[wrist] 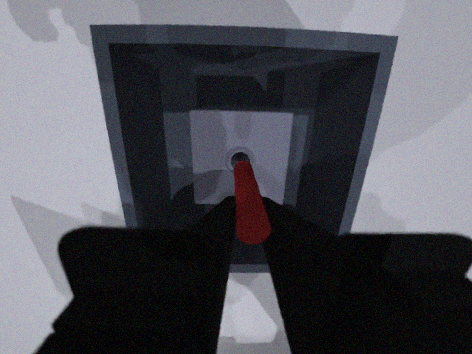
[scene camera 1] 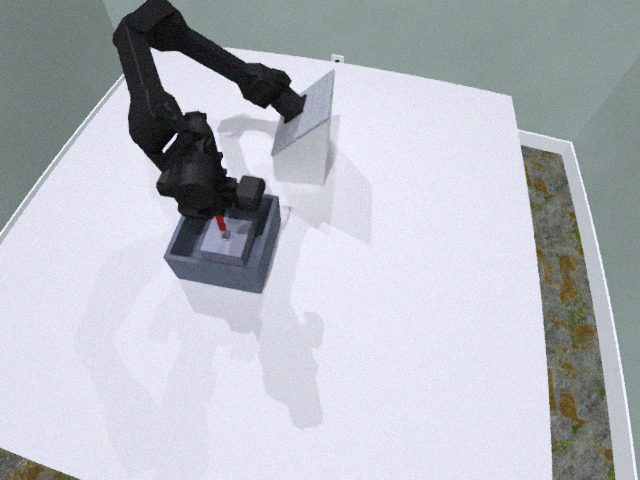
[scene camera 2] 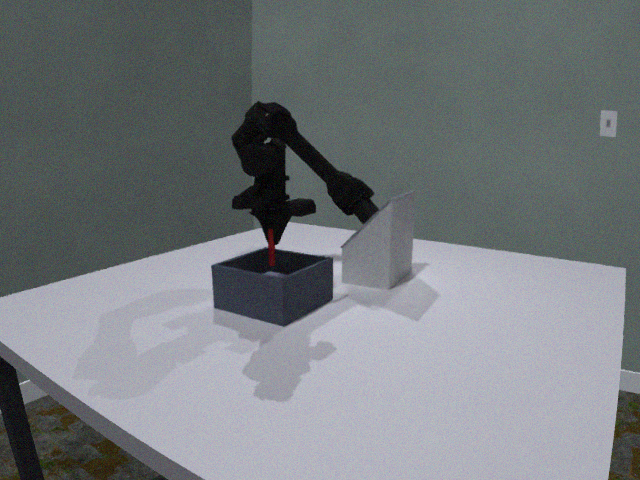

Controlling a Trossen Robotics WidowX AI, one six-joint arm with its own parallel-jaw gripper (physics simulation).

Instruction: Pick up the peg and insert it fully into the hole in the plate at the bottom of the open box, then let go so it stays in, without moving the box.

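Places are measured from the arm's base along level axes (x ahead, y right, z down), in centimetres.
Pixels of known places: gripper, fingertip midpoint: [wrist: 246, 204] [scene camera 2: 273, 243]; arm's base, link origin: [scene camera 1: 295, 109] [scene camera 2: 375, 222].
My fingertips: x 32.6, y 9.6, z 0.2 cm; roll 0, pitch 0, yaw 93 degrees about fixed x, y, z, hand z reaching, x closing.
Ahead of a thing's pixels: the offset from my fingertips to its top centre. "spot": to the spot under its first point. Level surfaces: height alone.
The red peg @(dy +0.0, dx +0.6, dz -3.4 cm) [scene camera 1: 221, 223] [scene camera 2: 271, 250] [wrist: 250, 210] is close to upright, with its lower end inside the open box. My gripper [scene camera 2: 273, 238] [wrist: 246, 204] is shut on the peg's upper part, above the box. The dark blue-grey open box @(dy -0.1, dx +0.3, dz +3.9 cm) [scene camera 1: 217, 277] [scene camera 2: 248, 293] [wrist: 245, 34] stands on the table. The pale plate @(dy -0.1, dx +0.3, dz +7.6 cm) [scene camera 1: 222, 249] [wrist: 270, 131] lies at its bottom. In the wrist view the peg's lower end overlaps the near edge of the round hole @(spot: dy +0.6, dx -0.4, dz +9.2 cm) [scene camera 1: 225, 235] [wrist: 240, 158]. I cannot tell if the tip touches the plate. Scene camera 2's box walls hide the hole.
A grey wedge-shaped block [scene camera 1: 299, 164] [scene camera 2: 367, 262] stands behind the box, to its right in both scene views, and the arm's base meets its sloped top. The box walls rise around the plate on all sides. The white table @(dz +13.6 cm) [scene camera 1: 413, 310] [scene camera 2: 439, 392] carries box and block.
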